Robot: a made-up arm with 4 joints.
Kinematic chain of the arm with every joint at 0, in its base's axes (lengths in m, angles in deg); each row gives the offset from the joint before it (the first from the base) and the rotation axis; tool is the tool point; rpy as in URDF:
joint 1: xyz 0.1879 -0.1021 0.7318 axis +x
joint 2: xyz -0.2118 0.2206 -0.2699 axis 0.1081 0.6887 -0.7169
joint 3: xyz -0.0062 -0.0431 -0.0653 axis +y
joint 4: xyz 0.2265 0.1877 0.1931 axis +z
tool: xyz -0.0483 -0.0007 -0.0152 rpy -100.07 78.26 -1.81
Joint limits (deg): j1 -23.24..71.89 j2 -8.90..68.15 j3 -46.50..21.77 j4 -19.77..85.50
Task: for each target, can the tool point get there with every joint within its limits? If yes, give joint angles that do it. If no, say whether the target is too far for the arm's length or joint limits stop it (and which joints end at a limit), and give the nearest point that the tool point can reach.
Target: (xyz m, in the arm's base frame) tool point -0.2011 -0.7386 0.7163
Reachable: no: joint limits stop it (at a limit: joint 1, joint 2, joint 4) | nearest point 0.1882 -0.1576 0.3394 | short by 0.794 m
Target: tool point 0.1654 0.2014 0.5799
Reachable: yes | joints -3.26 2.56 -7.99 75.40
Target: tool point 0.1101 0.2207 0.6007
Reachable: yes | joints -2.77 4.44 -17.38 34.75
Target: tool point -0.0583 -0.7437 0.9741
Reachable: no: joint limits stop it (at a limit: joint 1, joint 3, joint 4) | nearest point -0.0106 0.0449 1.0181 | short by 0.791 m
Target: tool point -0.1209 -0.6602 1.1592
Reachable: no: joint limits stop it (at a limit: joint 1, joint 2, joint 3, joint 4) | nearest point -0.0397 0.0472 1.0205 | short by 0.725 m
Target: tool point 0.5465 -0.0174 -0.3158
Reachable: no: too far | nearest point 0.1961 -0.0642 0.2628 | short by 0.678 m
